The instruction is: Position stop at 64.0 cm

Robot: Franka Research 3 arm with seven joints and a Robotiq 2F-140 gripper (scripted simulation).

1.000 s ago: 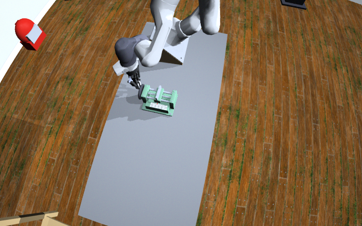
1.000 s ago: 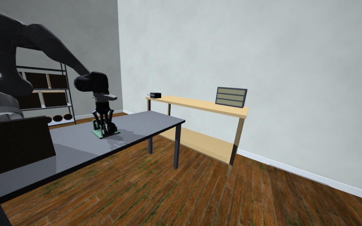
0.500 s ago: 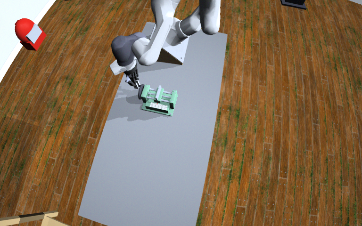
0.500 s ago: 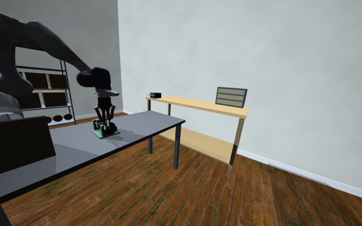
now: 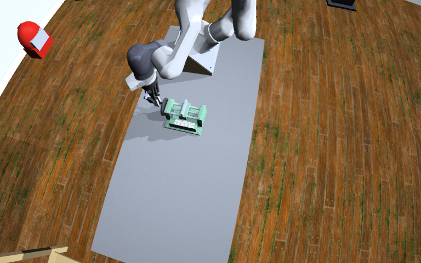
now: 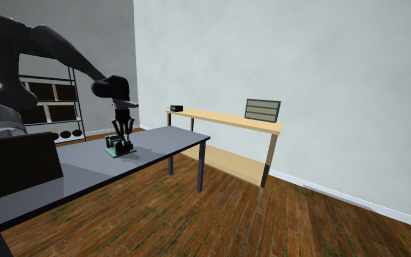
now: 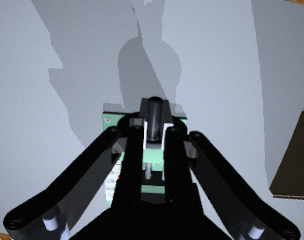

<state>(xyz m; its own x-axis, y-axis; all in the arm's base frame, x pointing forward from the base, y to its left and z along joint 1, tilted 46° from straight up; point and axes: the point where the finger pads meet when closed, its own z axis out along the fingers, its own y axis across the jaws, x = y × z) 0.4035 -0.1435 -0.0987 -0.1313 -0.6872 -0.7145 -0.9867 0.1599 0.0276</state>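
Now: hand 3 cm short of the stop carriage, 14 cm to the right of it and 4 cm above it. Round my hand: dark handwheel (2 cm to the left, 3 cm below).
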